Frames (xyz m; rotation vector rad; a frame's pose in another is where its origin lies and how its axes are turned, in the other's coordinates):
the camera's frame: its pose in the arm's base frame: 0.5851 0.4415 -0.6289 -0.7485 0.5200 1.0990
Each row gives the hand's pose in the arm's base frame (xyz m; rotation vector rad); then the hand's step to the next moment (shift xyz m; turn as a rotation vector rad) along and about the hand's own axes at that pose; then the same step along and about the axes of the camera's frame.
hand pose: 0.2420 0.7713 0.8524 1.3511 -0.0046 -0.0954
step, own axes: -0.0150 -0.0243 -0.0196 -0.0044 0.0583 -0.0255
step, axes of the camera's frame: 0.0223 0.0257 -0.0066 -0.0135 -0.0056 0.0621
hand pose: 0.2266 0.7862 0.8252 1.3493 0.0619 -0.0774
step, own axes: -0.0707 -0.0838 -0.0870 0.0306 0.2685 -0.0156
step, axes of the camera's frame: 0.0777 0.1159 -0.0107 -0.1154 -0.1032 0.2220
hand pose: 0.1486 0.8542 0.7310 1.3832 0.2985 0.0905
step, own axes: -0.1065 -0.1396 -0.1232 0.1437 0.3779 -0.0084
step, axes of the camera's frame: 0.0807 0.1941 -0.0427 -0.1085 -0.2313 0.3135
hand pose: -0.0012 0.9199 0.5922 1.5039 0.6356 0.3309
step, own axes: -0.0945 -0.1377 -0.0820 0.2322 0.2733 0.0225
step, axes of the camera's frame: 0.0267 0.1689 -0.0732 0.0143 -0.2573 0.2504
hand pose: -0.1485 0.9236 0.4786 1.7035 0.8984 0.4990
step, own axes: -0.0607 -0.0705 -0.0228 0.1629 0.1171 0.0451
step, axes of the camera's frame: -0.0064 0.0791 -0.0536 0.0597 -0.1584 0.1168
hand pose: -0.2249 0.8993 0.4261 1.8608 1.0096 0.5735
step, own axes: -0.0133 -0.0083 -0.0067 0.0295 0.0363 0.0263
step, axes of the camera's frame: -0.0066 0.0141 -0.0070 0.0072 -0.0511 0.0148
